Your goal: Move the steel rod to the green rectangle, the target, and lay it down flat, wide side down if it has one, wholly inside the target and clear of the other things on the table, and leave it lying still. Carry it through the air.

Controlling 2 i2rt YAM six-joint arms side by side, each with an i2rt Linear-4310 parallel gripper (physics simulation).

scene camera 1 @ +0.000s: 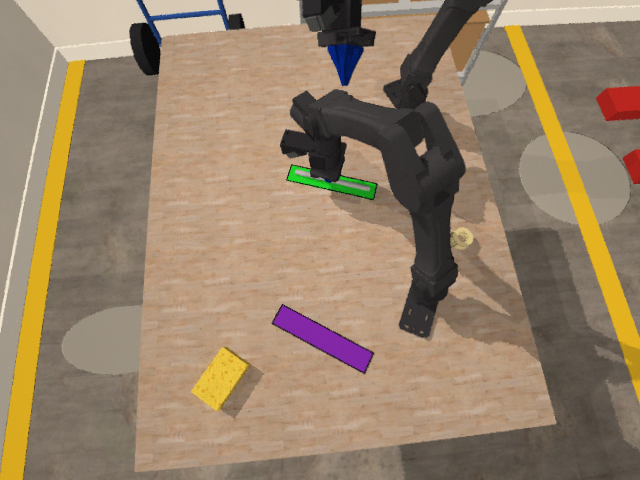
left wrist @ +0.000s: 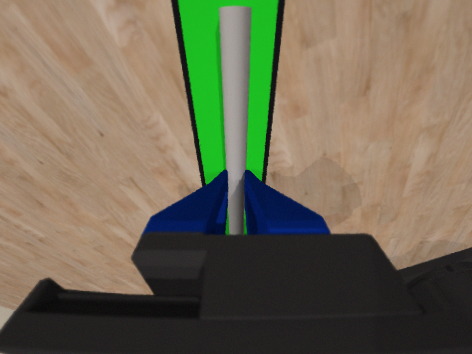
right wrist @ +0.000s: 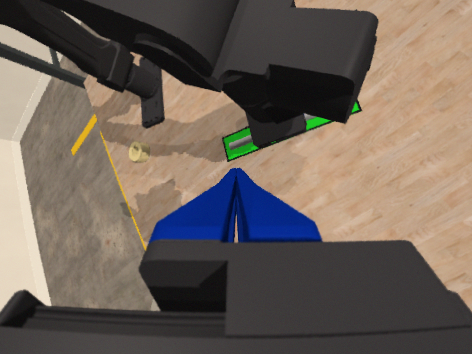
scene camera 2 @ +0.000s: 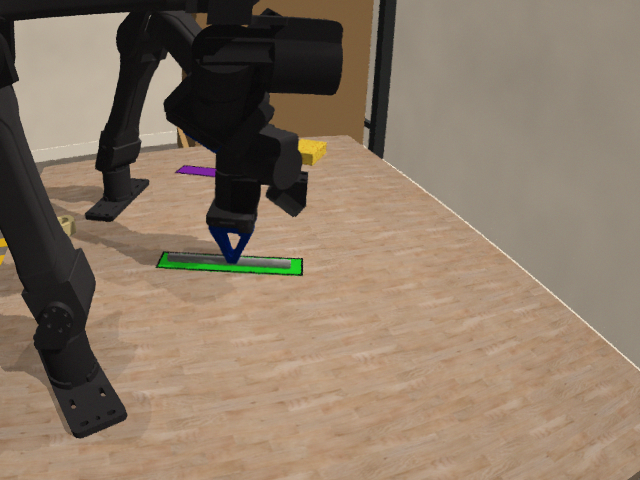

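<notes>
The grey steel rod lies lengthwise over the green rectangle. It looks level, at or very close to the surface, with both ends inside the outline in the scene views. My left gripper is shut on the rod near its middle; in scene camera 1 the fingers are mostly hidden by the wrist. My right gripper is shut and empty, held in the air above the green rectangle in scene camera 1's picture.
A purple rectangle and a yellow sponge lie lower in scene camera 1. A pale yellow ring-like part lies beside the left arm. The left arm reaches across the table, close to the right gripper.
</notes>
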